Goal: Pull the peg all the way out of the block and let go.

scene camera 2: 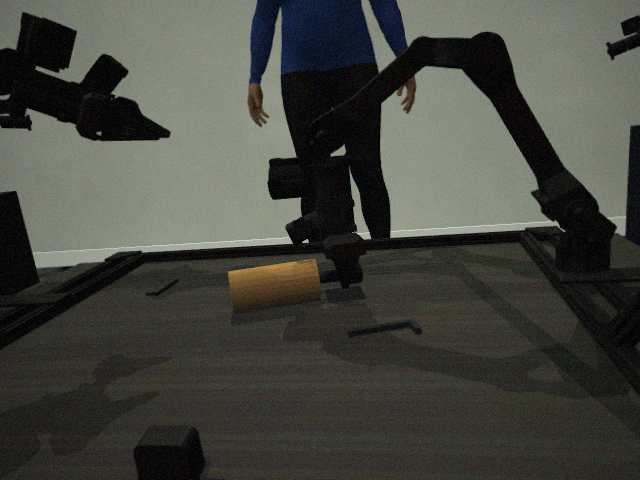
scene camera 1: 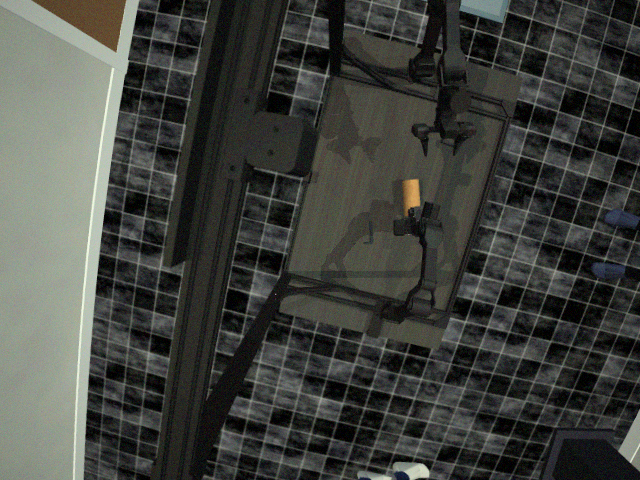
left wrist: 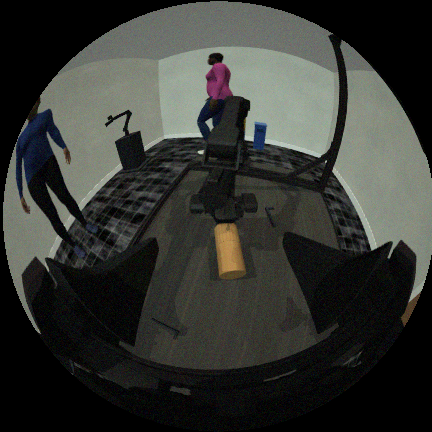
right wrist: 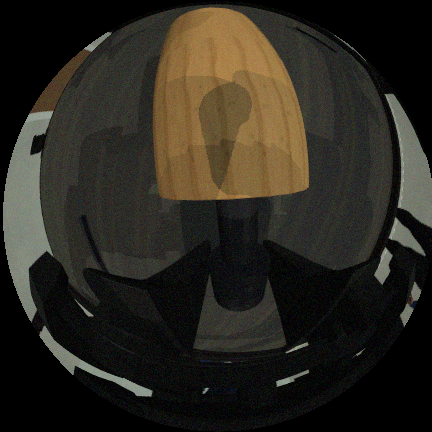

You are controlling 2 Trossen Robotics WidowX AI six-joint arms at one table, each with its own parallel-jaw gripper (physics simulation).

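Frame: origin at the left arm's base, x ahead, y left, z up, level; millimetres.
Seen in the pictures: left gripper, fingertip midpoint: (scene camera 2: 165, 135) (scene camera 1: 439, 156) (left wrist: 220, 241); right gripper, fingertip midpoint: (scene camera 2: 344, 284) (scene camera 1: 412, 225) (right wrist: 236, 245); left arm's base at its link origin: (scene camera 1: 415, 73); right arm's base at its link origin: (scene camera 2: 583, 271) (scene camera 1: 388, 308) (right wrist: 189, 356).
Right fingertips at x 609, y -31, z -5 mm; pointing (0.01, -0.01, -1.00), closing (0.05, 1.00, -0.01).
Note:
Pixels of each thing's top centre, then the offset from my right fingertips to it. "pt": a spot on its surface instead.
- orange-brown wooden cylinder at its top centre: (scene camera 2: 272, 265) (left wrist: 229, 243) (scene camera 1: 413, 197) 6 mm right, 117 mm back, 52 mm up
- black peg at its top centre: (right wrist: 241, 223) (scene camera 2: 323, 267) 2 mm right, 32 mm back, 36 mm up
- dark L-shaped key at its top centre: (scene camera 2: 383, 328) (right wrist: 87, 251) (left wrist: 273, 215) (scene camera 1: 368, 232) 185 mm right, 22 mm ahead, 6 mm down
- thin dark key at its top centre: (scene camera 2: 162, 285) (left wrist: 162, 328) 171 mm left, 334 mm back, 8 mm down
- dark box-shaped part at a spot on its surface: (scene camera 2: 169, 452) pt 440 mm right, 221 mm back, 33 mm up
The block, an orange-brown wooden cylinder (scene camera 1: 410, 195) (scene camera 2: 275, 285) (left wrist: 231, 255) (right wrist: 225, 110), lies on its side low over the table. The black peg (scene camera 2: 327, 276) (right wrist: 241, 292) sticks out of its end face; how deep it sits inside is hidden. My right gripper (scene camera 2: 347, 282) (right wrist: 236, 245) points down at that end and is shut on the peg's thicker outer part. My left gripper (scene camera 1: 440, 153) (scene camera 2: 166, 133) (left wrist: 220, 241) is wide open and empty, high above the table, off the block's other end.
A dark L-shaped key (scene camera 1: 369, 232) (scene camera 2: 385, 327) (left wrist: 270, 216) lies near the right gripper. Another thin dark key (scene camera 2: 162, 287) (left wrist: 166, 326) lies beyond the block in scene camera 2. A dark box-shaped part (scene camera 2: 169, 452) stands at that view's bottom edge. Dark rails edge the table.

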